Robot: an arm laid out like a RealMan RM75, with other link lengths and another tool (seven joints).
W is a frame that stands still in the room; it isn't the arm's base.
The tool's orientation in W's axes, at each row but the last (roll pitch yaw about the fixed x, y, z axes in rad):
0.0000, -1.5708, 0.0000
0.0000, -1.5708, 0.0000
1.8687, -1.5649, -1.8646
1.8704, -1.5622, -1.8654
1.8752, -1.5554, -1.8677
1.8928, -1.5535, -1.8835
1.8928, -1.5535, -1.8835
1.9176, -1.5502, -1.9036
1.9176, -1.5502, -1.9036
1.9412, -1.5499, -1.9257
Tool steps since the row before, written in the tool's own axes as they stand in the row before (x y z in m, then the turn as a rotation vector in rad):
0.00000, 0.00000, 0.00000, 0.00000, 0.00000, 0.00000
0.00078, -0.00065, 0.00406, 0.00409, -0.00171, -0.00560
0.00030, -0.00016, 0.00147, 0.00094, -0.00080, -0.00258
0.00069, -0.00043, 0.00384, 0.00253, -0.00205, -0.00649
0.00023, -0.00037, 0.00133, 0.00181, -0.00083, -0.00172
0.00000, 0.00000, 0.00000, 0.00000, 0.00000, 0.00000
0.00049, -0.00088, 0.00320, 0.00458, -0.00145, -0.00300
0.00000, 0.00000, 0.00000, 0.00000, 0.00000, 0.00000
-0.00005, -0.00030, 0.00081, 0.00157, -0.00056, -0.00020
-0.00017, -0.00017, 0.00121, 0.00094, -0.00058, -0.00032
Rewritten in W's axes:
0.00000, 0.00000, 0.00000, 0.00000, 0.00000, 0.00000
-0.00406, -0.00065, 0.00078, 0.00560, -0.00171, 0.00409
-0.00147, -0.00017, 0.00030, 0.00258, -0.00079, 0.00094
-0.00384, -0.00045, 0.00068, 0.00649, -0.00204, 0.00253
-0.00133, -0.00038, 0.00022, 0.00172, -0.00084, 0.00181
0.00000, 0.00000, 0.00000, 0.00000, 0.00000, 0.00000
-0.00319, -0.00092, 0.00046, 0.00299, -0.00150, 0.00457
0.00000, 0.00000, 0.00000, 0.00000, 0.00000, 0.00000
-0.00081, -0.00031, -0.00006, 0.00020, -0.00059, 0.00156
-0.00121, -0.00019, -0.00018, 0.00032, -0.00059, 0.00093

